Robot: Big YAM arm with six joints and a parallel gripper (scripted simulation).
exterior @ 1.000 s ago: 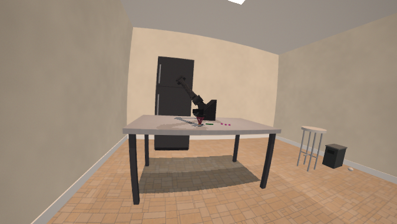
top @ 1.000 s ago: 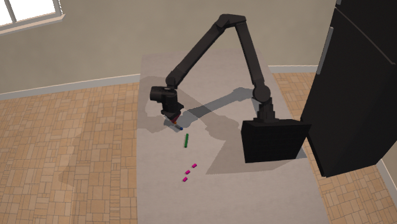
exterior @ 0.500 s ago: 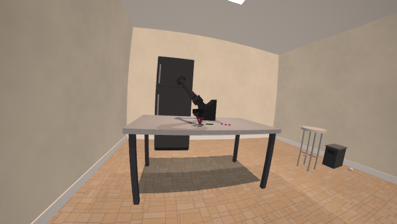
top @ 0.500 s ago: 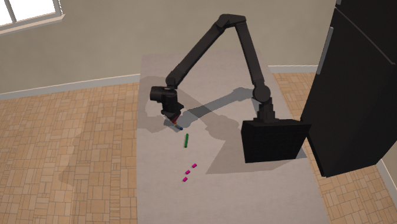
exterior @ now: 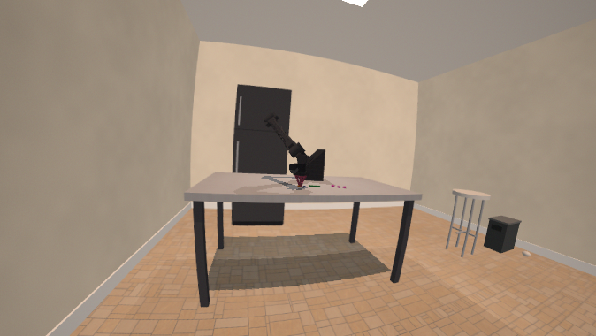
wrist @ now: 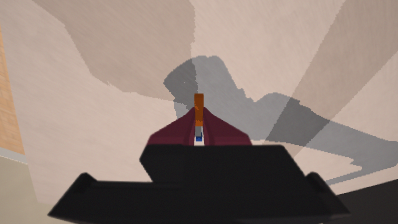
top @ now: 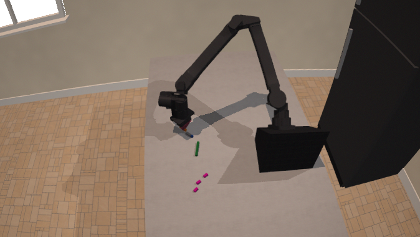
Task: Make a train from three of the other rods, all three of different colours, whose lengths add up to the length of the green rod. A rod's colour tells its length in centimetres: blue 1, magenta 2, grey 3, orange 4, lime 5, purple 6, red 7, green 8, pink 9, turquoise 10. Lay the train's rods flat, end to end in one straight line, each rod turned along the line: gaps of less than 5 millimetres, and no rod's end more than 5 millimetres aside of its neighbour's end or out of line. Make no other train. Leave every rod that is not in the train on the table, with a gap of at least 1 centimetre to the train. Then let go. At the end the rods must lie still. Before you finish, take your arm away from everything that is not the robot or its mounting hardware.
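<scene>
Right now the orange rod is right at my hand. Also, from my hand: blue rod (3 cm behind, 4 cm to the left, 2 cm below); green rod (5 cm behind, 12 cm to the left, 2 cm below); grey rod (2 cm behind, 3 cm to the left, 2 cm below).
</scene>
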